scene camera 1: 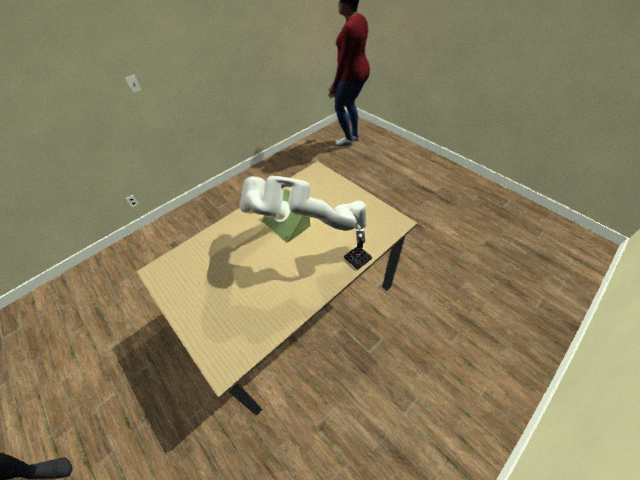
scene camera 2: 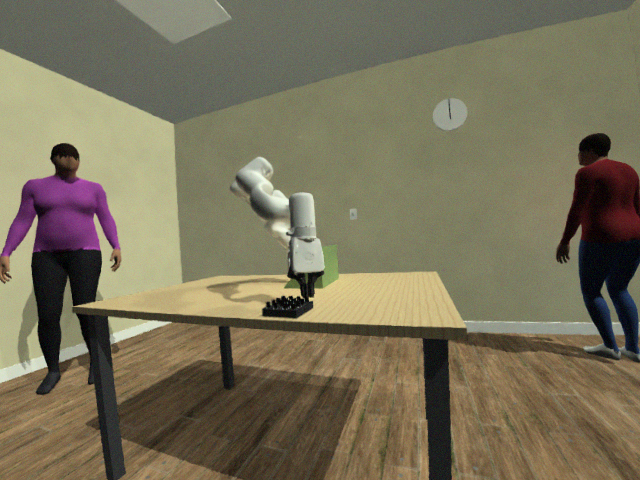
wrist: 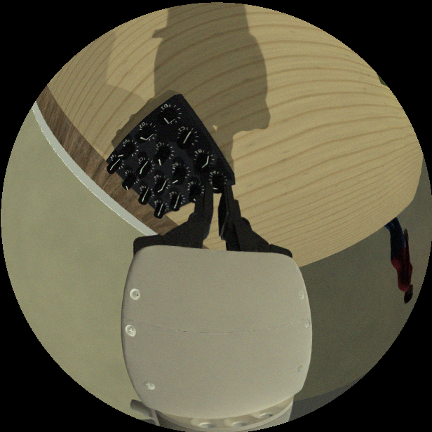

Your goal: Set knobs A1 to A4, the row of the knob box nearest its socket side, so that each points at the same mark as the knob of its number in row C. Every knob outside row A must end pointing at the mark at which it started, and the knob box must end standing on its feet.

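Seen in the pictures: gripper, fingertip midpoint: (scene camera 1: 360, 246) (scene camera 2: 308, 297); arm's base, origin of the base link: (scene camera 1: 281, 211).
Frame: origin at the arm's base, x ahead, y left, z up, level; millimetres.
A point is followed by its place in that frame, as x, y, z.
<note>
The black knob box (scene camera 1: 357, 265) {540, 85, -63} (scene camera 2: 278, 312) {552, 131, -73} (wrist: 186, 113) stands flat on the table near its edge, its rows of black knobs facing up. My gripper (scene camera 1: 360, 246) {466, 181, -51} (scene camera 2: 308, 296) {466, 181, -51} (wrist: 215, 196) points down at the box's corner and is shut on knob A1 (wrist: 217, 179), whose pointer is partly hidden. Knob A2 (wrist: 195, 191) is beside the left finger in the wrist view; knobs A3 (wrist: 176, 201) and A4 (wrist: 160, 209) follow along the row. Knob C1 (wrist: 187, 137), knob C2 (wrist: 162, 153), knob C3 (wrist: 144, 166) and knob C4 (wrist: 129, 180) show white pointer lines; their exact marks are hard to read.
The wooden table (scene camera 1: 206, 320) {262, -670, -88} (scene camera 2: 382, 304) {378, 380, -88} (wrist: 310, 165) carries a green angular block (scene camera 1: 287, 230) {105, -44, -45} (scene camera 2: 331, 266) {2, 93, -12} near the arm's base. The table edge is close beside the box. A person in red (scene camera 1: 353, 51) (scene camera 2: 607, 206) and a person in purple (scene camera 2: 67, 217) stand away from the table.
</note>
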